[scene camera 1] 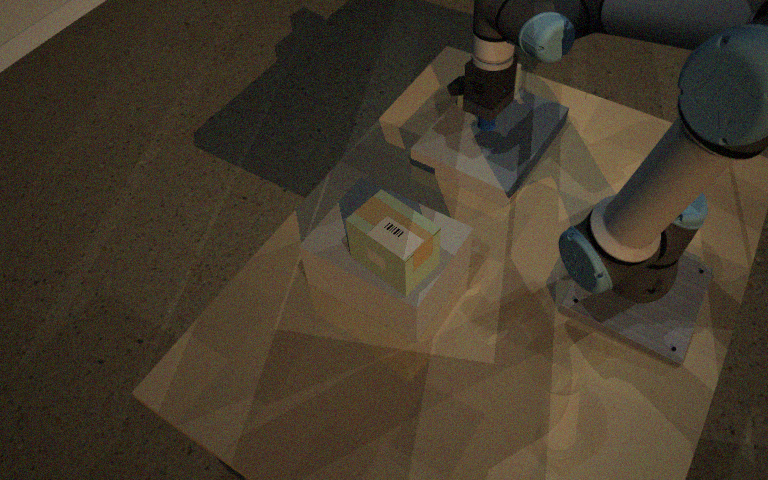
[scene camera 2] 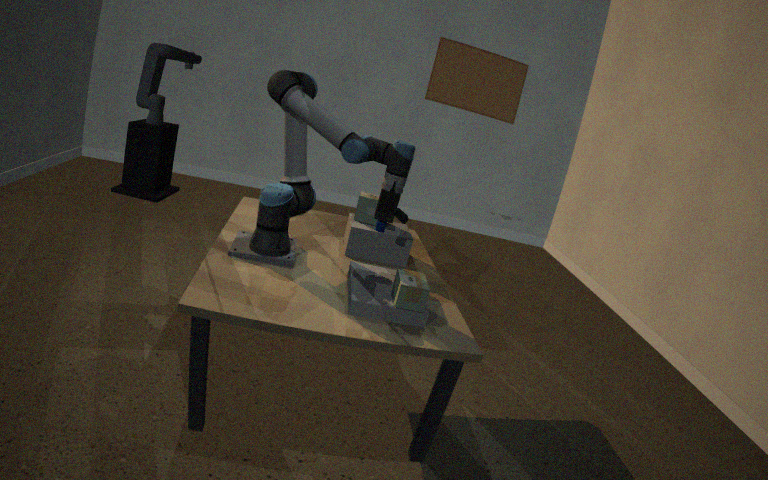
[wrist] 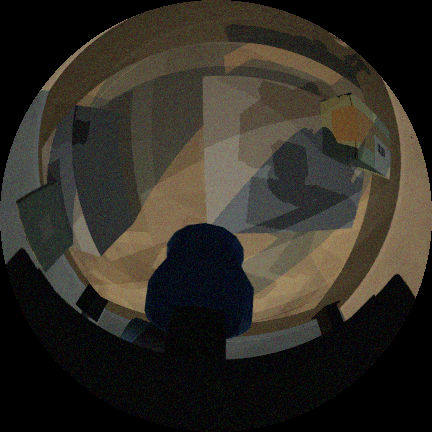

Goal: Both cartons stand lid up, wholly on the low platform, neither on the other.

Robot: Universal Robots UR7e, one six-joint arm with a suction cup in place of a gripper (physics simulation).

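Frame: origin at the arm's base, x ahead, y right, z down, level; centimetres.
Seen in the pictures: hand at its tool point: [scene camera 1: 486, 125] [scene camera 2: 379, 230] [wrist: 203, 258]; arm's base at its link origin: [scene camera 2: 269, 248].
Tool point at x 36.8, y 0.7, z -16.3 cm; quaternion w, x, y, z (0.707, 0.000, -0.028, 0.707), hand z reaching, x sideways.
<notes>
Offsets run from my tool point to a thing's middle. Level surfaces: height alone.
One carton @(dx -2.8, dy -32.8, dz +1.4 cm) [scene camera 1: 393, 243] [scene camera 2: 366, 208] [wrist: 45, 225] stands on the high platform @(dx +1.6, dy -29.6, dz +12.6 cm) [scene camera 1: 317, 243] [scene camera 2: 376, 246] [wrist: 102, 165], with its taped, barcode-labelled lid up in scene camera 1. The other carton @(dx +12.5, dy +22.2, dz +10.0 cm) [scene camera 2: 412, 291] [wrist: 350, 125] stands on the low platform @(dx +6.0, dy +14.0, dz +16.2 cm) [scene camera 1: 475, 164] [scene camera 2: 365, 308] [wrist: 227, 100], near one edge. A small dark mark shows on its top in scene camera 2. In scene camera 1 my gripper hides most of it. My gripper [scene camera 1: 485, 122] [scene camera 2: 380, 226] [wrist: 206, 232], a blue suction cup, hangs in the air beside the low platform's carton. Its suction is on; no carton is on the cup.
Both platforms stand on a wooden table @(dz +18.6 cm) [scene camera 1: 339, 384] [scene camera 2: 254, 294]. The arm's base plate [scene camera 1: 634, 333] [scene camera 2: 240, 254] is bolted to the table at one side. A second robot on a black pedestal [scene camera 2: 148, 158] stands away by the wall. A brown board [scene camera 2: 476, 80] hangs there.
</notes>
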